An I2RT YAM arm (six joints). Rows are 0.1 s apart.
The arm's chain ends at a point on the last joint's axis. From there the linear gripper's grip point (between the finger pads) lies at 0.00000 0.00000 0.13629 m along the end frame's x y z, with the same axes.
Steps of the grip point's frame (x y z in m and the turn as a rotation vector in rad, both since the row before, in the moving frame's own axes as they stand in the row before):
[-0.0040 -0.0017 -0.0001 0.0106 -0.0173 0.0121]
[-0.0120 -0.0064 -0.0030 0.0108 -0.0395 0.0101]
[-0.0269 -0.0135 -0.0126 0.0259 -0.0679 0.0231]
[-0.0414 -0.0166 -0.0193 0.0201 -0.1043 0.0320]
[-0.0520 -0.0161 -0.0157 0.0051 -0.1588 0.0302]
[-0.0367 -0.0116 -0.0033 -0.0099 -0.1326 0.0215]
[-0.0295 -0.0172 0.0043 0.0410 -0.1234 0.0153]
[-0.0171 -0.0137 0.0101 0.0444 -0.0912 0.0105]
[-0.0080 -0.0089 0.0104 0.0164 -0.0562 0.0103]
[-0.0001 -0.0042 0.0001 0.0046 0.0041 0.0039]
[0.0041 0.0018 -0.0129 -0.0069 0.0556 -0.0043]
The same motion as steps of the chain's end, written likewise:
[-0.0017 -0.0002 -0.0001 0.0106 -0.0173 0.0121]
[-0.0066 -0.0049 -0.0029 0.0108 -0.0395 0.0101]
[-0.0177 -0.0099 -0.0122 0.0259 -0.0679 0.0231]
[-0.0273 -0.0136 -0.0185 0.0201 -0.1043 0.0320]
[-0.0305 -0.0151 -0.0140 0.0051 -0.1588 0.0302]
[-0.0187 -0.0128 -0.0021 -0.0099 -0.1326 0.0215]
[-0.0128 -0.0115 0.0055 0.0410 -0.1234 0.0153]
[-0.0047 -0.0076 0.0108 0.0444 -0.0912 0.0105]
[-0.0004 -0.0066 0.0106 0.0164 -0.0562 0.0103]
[-0.0007 -0.0036 0.0001 0.0046 0.0041 0.0039]
[-0.0035 0.0009 -0.0127 -0.0069 0.0556 -0.0043]

